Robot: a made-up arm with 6 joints.
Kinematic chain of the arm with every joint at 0, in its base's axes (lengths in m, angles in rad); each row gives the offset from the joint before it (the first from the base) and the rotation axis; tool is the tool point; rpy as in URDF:
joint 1: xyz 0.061 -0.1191 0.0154 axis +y
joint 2: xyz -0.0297 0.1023 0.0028 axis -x
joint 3: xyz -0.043 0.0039 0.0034 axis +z
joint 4: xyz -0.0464 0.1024 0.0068 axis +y
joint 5: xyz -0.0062 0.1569 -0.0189 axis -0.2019 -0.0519 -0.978
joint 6: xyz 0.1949 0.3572 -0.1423 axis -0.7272 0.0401 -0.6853
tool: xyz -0.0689 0.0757 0.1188 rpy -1.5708 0 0
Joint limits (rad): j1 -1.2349..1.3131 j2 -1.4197..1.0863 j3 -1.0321..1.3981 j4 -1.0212..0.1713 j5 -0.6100..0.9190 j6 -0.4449..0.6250
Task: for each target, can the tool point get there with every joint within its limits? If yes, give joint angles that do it. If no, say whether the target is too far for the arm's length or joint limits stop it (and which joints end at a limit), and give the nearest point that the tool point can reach.
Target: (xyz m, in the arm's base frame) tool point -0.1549 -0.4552 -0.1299
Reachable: no: joint limits stop it (at a limit: joint 2, joint 3, joint 4, joint 5, joint 6) | nearest point -0.3753 -0.2470 -0.2782 | short by 0.338 m
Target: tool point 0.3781 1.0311 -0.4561
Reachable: no: too far | nearest point 0.2689 0.6979 -0.3274 | short by 0.374 m
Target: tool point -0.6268 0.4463 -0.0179
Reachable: yes | joints 0.1079 0.2178 0.9454 -0.6066 -0.2129 0.4664
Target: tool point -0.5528 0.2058 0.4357
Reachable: yes | joints 0.4869 -0.5175 1.1164 -0.8419 -0.4193 -0.0483
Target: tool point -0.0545 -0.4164 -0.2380
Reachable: no: joint limits stop it (at a limit: joint 1, joint 2, joint 3, joint 5, joint 6) | nearest point 0.1619 -0.3721 -0.4250 | short by 0.289 m
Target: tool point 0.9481 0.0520 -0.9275
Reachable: no: too far | nearest point 0.5599 0.1978 -0.6059 | short by 0.525 m
